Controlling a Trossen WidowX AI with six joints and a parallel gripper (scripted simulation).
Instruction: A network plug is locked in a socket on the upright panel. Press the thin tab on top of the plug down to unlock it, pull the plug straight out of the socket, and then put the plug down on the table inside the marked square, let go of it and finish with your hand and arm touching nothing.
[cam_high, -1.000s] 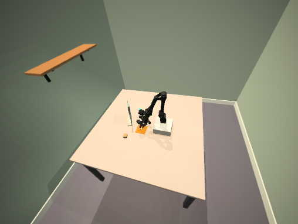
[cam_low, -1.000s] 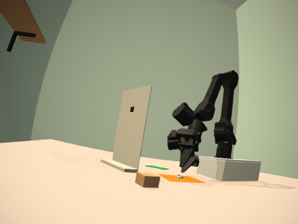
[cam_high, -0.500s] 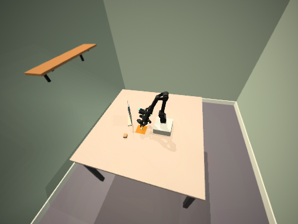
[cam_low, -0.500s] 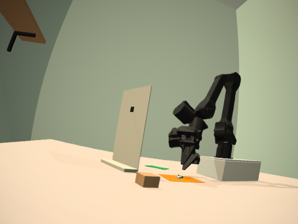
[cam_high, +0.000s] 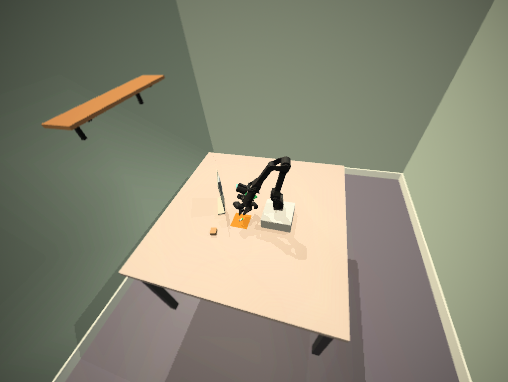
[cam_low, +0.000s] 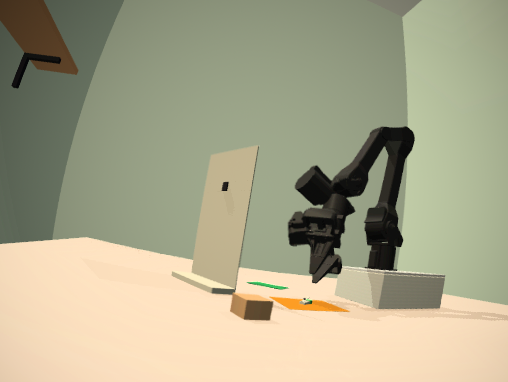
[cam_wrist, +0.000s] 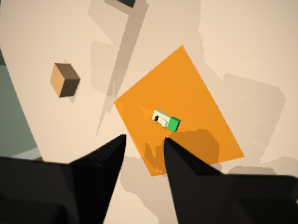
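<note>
Right now the network plug is 10 mm ahead of my gripper tip and 40 mm below it. Also, from my gripper tip: beige panel 170 mm ahead, 120 mm to the right, 80 mm above; then orange square 10 mm to the left, 50 mm below; then brown block 160 mm ahead, 130 mm to the left, 40 mm below.
</note>
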